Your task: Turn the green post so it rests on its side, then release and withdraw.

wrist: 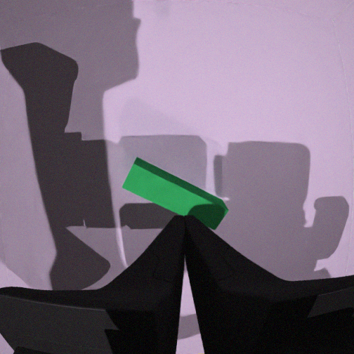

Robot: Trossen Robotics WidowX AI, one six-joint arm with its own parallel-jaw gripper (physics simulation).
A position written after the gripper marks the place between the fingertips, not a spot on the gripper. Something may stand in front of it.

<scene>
In view: the gripper [183, 223] and a green post [144, 179].
</scene>
